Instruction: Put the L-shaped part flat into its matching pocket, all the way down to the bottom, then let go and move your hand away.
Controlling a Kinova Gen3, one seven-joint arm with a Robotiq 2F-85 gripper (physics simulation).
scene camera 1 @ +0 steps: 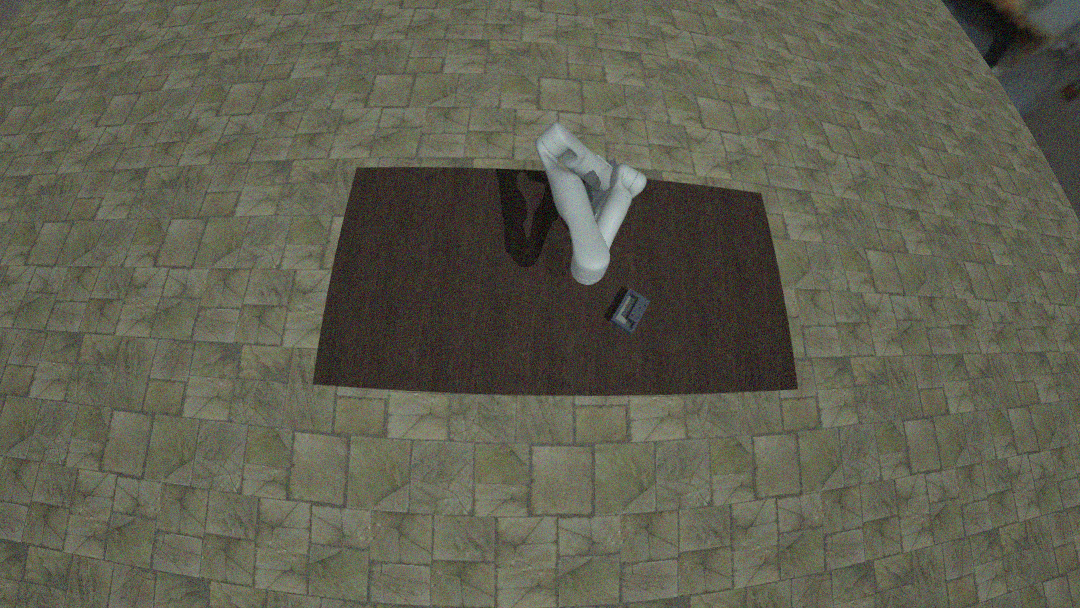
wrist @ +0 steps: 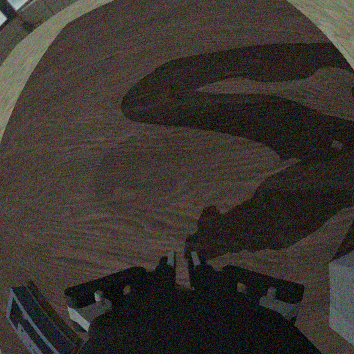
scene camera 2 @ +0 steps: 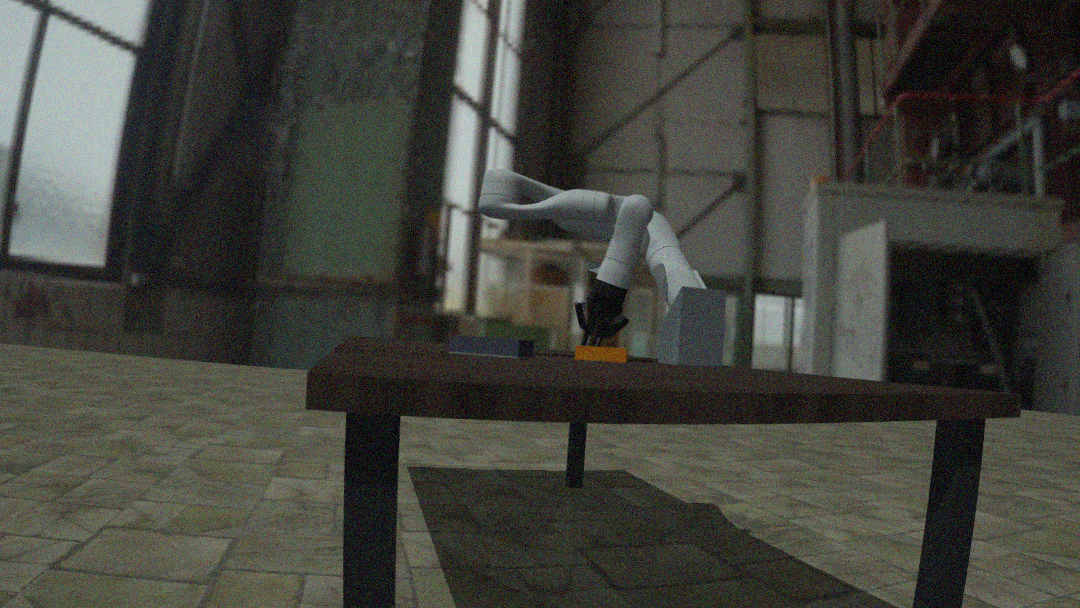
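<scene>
The orange L-shaped part lies low on the table under my gripper in scene camera 2. It does not show in scene camera 1 or the wrist view. My gripper points down with its fingertips at or just above the part's top edge. Its fingers are almost together, with a narrow gap where wood shows and no orange part. Whether the fingertips touch the part is hidden. The blue-grey tray with the L-shaped pocket sits flat, apart from the gripper; the pocket shows without the part in scene camera 1.
A tall grey block stands close beside the gripper, on the side away from the tray. The dark wooden table carries these things. The white arm bends over it and casts a shadow.
</scene>
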